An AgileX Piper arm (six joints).
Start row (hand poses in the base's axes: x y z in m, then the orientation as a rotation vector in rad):
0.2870 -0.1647 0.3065 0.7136 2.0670 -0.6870
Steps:
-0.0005 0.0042 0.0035 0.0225 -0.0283 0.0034
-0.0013 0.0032 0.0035 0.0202 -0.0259 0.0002
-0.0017 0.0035 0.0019 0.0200 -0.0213 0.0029
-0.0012 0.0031 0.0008 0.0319 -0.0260 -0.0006
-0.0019 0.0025 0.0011 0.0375 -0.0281 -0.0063
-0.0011 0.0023 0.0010 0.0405 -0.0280 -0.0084
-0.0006 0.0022 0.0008 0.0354 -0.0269 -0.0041
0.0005 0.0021 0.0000 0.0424 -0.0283 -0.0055
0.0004 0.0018 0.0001 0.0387 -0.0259 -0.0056
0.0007 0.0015 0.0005 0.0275 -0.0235 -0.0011
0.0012 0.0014 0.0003 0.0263 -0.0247 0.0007
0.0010 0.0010 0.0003 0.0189 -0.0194 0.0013
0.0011 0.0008 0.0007 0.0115 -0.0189 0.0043
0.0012 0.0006 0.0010 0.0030 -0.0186 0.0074
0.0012 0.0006 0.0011 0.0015 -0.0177 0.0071
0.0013 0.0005 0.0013 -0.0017 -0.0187 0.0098
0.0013 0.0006 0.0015 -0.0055 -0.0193 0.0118
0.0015 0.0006 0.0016 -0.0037 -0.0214 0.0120
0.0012 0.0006 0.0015 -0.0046 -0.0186 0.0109
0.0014 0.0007 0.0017 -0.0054 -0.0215 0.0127
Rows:
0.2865 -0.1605 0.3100 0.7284 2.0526 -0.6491
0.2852 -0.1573 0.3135 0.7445 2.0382 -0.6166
0.2835 -0.1538 0.3154 0.7567 2.0283 -0.5851
0.2823 -0.1507 0.3162 0.7800 2.0178 -0.5417
0.2804 -0.1482 0.3173 0.8125 2.0053 -0.4951
0.2793 -0.1459 0.3183 0.8485 1.9925 -0.4469
0.2787 -0.1437 0.3191 0.8763 1.9794 -0.4016
0.2792 -0.1416 0.3191 0.9095 1.9662 -0.3497
0.2796 -0.1398 0.3192 0.9399 1.9530 -0.3026
0.2803 -0.1383 0.3197 0.9582 1.9396 -0.2648
0.2815 -0.1369 0.3200 0.9736 1.9251 -0.2266
0.2825 -0.1359 0.3203 0.9836 1.9133 -0.1979
0.2836 -0.1351 0.3210 0.9856 1.9011 -0.1747
0.2848 -0.1345 0.3220 0.9789 1.8883 -0.1579
0.2860 -0.1339 0.3231 0.9715 1.8758 -0.1432
0.2873 -0.1334 0.3244 0.9593 1.8628 -0.1294
0.2886 -0.1328 0.3259 0.9426 1.8493 -0.1177
0.2901 -0.1322 0.3275 0.9267 1.8342 -0.1033
0.2913 -0.1316 0.3290 0.9115 1.8209 -0.0918
0.2927 -0.1309 0.3307 0.8939 1.8055 -0.0786

